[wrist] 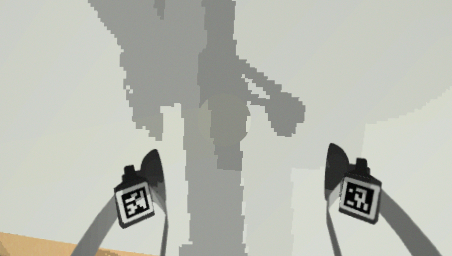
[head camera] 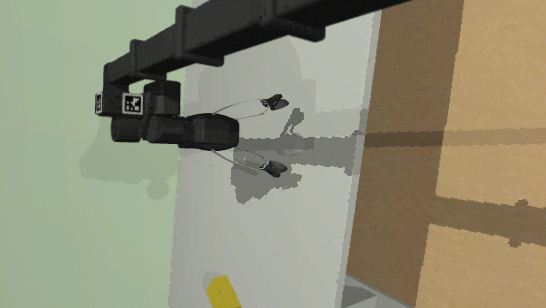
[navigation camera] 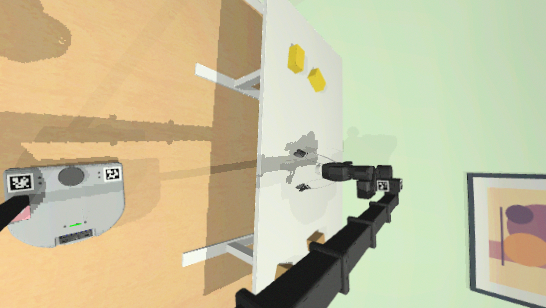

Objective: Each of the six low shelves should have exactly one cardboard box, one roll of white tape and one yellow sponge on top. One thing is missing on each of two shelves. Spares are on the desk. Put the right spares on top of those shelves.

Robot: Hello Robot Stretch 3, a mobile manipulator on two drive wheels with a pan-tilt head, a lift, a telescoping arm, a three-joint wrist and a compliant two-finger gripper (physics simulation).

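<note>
My gripper (head camera: 279,135) (navigation camera: 301,170) (wrist: 242,165) is open above the white desk (head camera: 250,240) (navigation camera: 290,115) (wrist: 400,65), with nothing between its fingers. A white roll of tape (wrist: 225,120) lies on the desk in shadow, a little beyond the fingertips and slightly left of midway between them in the wrist view. Two yellow sponges (navigation camera: 296,58) (navigation camera: 317,80) lie towards one end of the desk; part of one sponge (head camera: 223,292) shows in the head view. Two cardboard boxes (navigation camera: 316,240) (navigation camera: 284,271) on the other side are partly hidden by my arm. The low shelves do not show.
My extended arm (head camera: 225,31) (navigation camera: 300,272) crosses over the desk. The green wall (head camera: 75,225) (navigation camera: 425,90) runs along its far side, with a framed picture (navigation camera: 520,270). My base (navigation camera: 65,205) stands on the wooden floor (navigation camera: 165,200). White desk legs (navigation camera: 215,76) (navigation camera: 205,254) reach towards that side.
</note>
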